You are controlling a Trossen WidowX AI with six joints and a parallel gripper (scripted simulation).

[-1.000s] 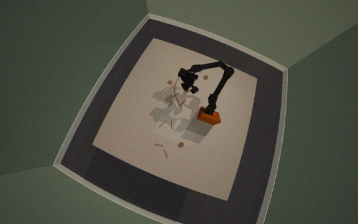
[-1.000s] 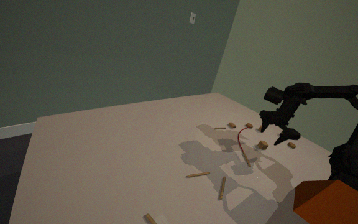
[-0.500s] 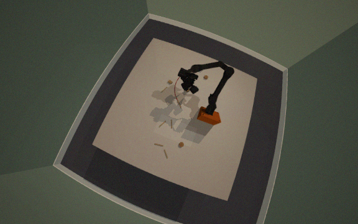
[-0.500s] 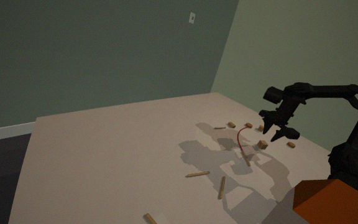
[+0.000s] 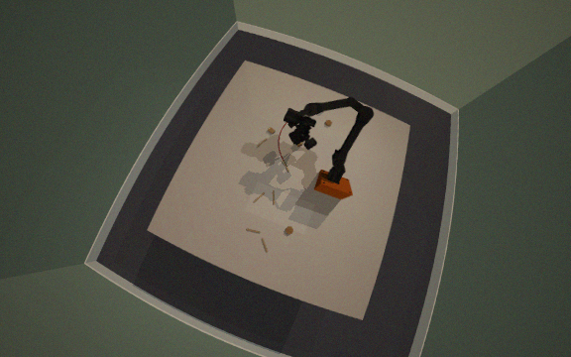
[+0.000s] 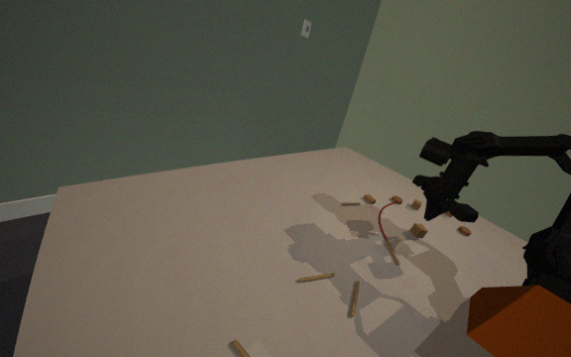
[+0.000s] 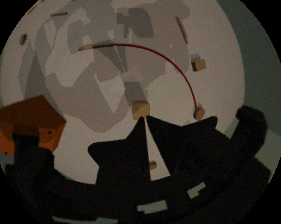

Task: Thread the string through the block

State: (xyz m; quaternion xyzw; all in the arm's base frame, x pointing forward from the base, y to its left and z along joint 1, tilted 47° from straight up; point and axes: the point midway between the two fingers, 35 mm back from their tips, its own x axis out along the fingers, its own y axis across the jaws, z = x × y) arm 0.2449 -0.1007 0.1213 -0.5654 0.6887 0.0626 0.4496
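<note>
Now: gripper tip 40 mm above the small wooden block. Round my gripper tip: thin wooden stick (30 mm ahead, 150 mm to the left, 60 mm below); round button (120 mm ahead, 140 mm to the right, 50 mm below).
</note>
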